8 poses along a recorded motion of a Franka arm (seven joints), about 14 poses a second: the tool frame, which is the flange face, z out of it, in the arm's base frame.
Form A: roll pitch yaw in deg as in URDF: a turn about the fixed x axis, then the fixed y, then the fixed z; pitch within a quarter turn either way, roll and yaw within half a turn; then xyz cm.
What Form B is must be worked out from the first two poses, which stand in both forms.
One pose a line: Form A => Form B
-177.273, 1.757, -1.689, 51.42, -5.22, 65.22 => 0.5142, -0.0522, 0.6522, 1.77, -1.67, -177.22
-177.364, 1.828, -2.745, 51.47, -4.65, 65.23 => 0.5147, -0.0465, 0.6523, 2.83, -1.70, -177.28
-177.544, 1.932, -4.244, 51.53, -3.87, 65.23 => 0.5153, -0.0387, 0.6523, 4.32, -1.74, -177.41
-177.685, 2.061, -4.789, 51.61, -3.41, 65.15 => 0.5161, -0.0341, 0.6515, 4.87, -1.86, -177.52
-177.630, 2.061, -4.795, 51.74, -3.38, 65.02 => 0.5174, -0.0338, 0.6502, 4.88, -1.85, -177.46
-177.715, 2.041, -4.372, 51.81, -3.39, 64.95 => 0.5181, -0.0339, 0.6495, 4.45, -1.86, -177.56
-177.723, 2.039, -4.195, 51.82, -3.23, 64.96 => 0.5182, -0.0323, 0.6496, 4.27, -1.87, -177.58
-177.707, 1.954, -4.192, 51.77, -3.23, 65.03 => 0.5177, -0.0323, 0.6503, 4.27, -1.78, -177.57
